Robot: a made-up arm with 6 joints. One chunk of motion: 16 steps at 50 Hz.
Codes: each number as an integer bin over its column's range. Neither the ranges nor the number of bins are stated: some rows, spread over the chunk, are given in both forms.
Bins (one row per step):
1: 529 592 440 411 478 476
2: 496 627 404 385 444 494
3: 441 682 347 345 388 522
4: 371 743 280 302 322 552
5: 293 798 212 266 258 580
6: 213 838 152 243 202 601
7: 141 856 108 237 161 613
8: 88 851 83 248 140 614
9: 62 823 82 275 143 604
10: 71 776 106 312 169 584
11: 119 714 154 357 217 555
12: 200 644 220 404 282 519
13: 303 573 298 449 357 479
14: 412 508 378 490 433 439
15: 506 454 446 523 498 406
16: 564 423 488 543 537 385
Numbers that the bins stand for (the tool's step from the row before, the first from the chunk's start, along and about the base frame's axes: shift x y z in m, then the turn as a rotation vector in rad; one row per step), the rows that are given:
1: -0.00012 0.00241 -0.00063 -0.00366 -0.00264 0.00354
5: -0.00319 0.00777 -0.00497 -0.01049 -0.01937 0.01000
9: -0.00619 0.00842 -0.00744 -0.01006 -0.02812 0.01149
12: -0.00440 0.00376 -0.00482 -0.00399 -0.01755 0.00621
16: 0.00034 -0.00199 0.00028 0.00255 0.00185 -0.00211
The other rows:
2: -0.00055 0.00332 -0.00132 -0.00489 -0.00522 0.00466
3: -0.00126 0.00475 -0.00240 -0.00677 -0.00948 0.00640
4: -0.00217 0.00634 -0.00367 -0.00879 -0.01450 0.00826
6: -0.00423 0.00881 -0.00611 -0.01157 -0.02363 0.01130
7: -0.00517 0.00928 -0.00695 -0.01185 -0.02675 0.01204
8: -0.00585 0.00915 -0.00742 -0.01133 -0.02835 0.01211
10: -0.00608 0.00720 -0.00698 -0.00832 -0.02614 0.01024
11: -0.00545 0.00558 -0.00607 -0.00620 -0.02249 0.00844
13: -0.00306 0.00191 -0.00333 -0.00188 -0.01184 0.00373
14: -0.00164 0.00022 -0.00181 0.00005 -0.00606 0.00125
15: -0.00042 -0.00118 -0.00052 0.00161 -0.00111 -0.00080

